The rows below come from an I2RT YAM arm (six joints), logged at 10 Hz.
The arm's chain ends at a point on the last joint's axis. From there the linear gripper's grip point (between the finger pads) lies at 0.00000 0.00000 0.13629 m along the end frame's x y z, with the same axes.
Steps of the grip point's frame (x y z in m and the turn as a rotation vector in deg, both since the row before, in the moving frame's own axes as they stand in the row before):
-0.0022 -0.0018 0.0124 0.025 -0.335 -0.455
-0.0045 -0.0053 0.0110 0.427 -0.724 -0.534
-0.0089 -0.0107 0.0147 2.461 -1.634 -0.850
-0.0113 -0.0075 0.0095 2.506 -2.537 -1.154
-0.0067 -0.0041 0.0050 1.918 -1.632 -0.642
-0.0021 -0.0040 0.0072 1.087 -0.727 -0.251
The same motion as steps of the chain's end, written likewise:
-0.0014 -0.0017 0.0124 0.025 -0.335 -0.455
-0.0028 -0.0043 0.0110 0.427 -0.724 -0.534
-0.0050 -0.0049 0.0149 2.461 -1.634 -0.850
-0.0052 -0.0016 0.0098 2.506 -2.537 -1.154
-0.0028 0.0004 0.0051 1.918 -1.632 -0.642
-0.0004 -0.0014 0.0072 1.087 -0.727 -0.251

